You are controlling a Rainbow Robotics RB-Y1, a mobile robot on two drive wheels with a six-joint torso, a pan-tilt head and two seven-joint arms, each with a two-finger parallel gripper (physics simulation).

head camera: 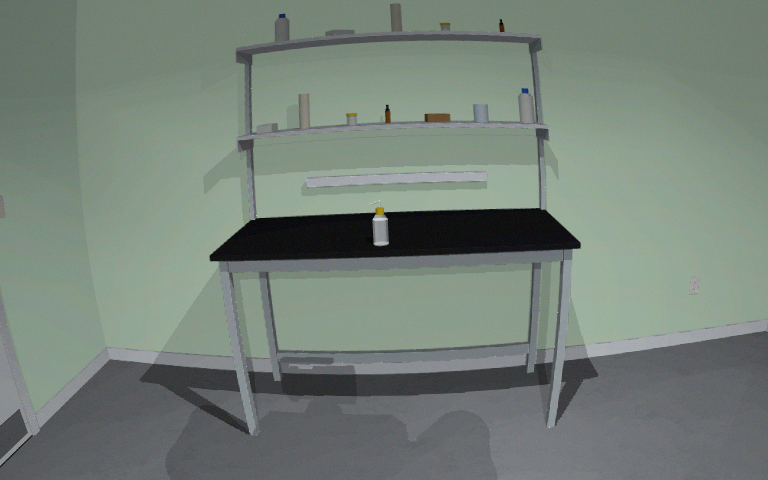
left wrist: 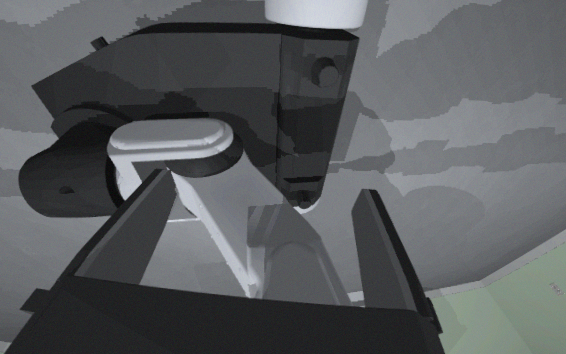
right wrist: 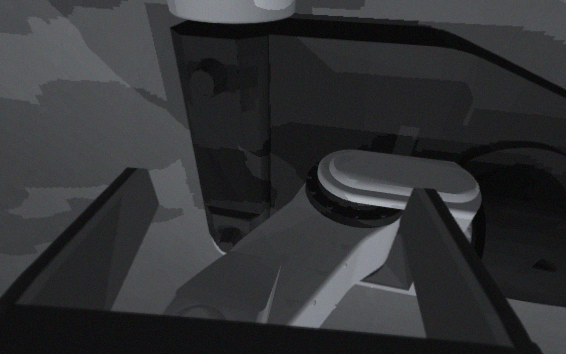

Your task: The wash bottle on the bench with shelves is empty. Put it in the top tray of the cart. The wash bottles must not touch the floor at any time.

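Places are measured from the robot's base along level axes (x back, y left, z down), in millimetres.
Pixels of known places: left gripper, fingertip midpoint: [left wrist: 265, 191]; right gripper, fingertip midpoint: [right wrist: 278, 195].
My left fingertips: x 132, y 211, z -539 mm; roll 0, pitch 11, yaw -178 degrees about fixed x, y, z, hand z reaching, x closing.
Observation:
Behind a point stands the place of what it marks.
The wash bottle [head camera: 380, 229] @(x -2179, y 133, z -980 mm), white with a yellow cap and a thin bent spout, stands upright on the black top of the bench with shelves [head camera: 464, 230], near its front edge and a little left of the middle. The cart does not show in these views. My left gripper [left wrist: 265, 191] @(x 132, y 211, z -539 mm) is open, with the robot's own base and torso parts beyond its fingers. My right gripper [right wrist: 278, 195] @(x 168, y -251, z -535 mm) is open too, with the robot's own body beyond its fingers. Neither gripper shows in the head camera view, and the bottle shows in neither wrist view.
The upper shelf [head camera: 362, 40] and lower shelf [head camera: 328, 131] above the bench hold bottles, jars and boxes. A pale rail [head camera: 396, 179] @(x -2833, y 83, z -1082 mm) is on the wall behind. Bench legs [head camera: 240, 350] @(x -2148, y 772, z -471 mm) [head camera: 558, 345] @(x -2143, y -617, z -449 mm) stand at both front corners. Part of a door [head camera: 12, 373] @(x -1811, y 2060, z -384 mm) shows at the left.

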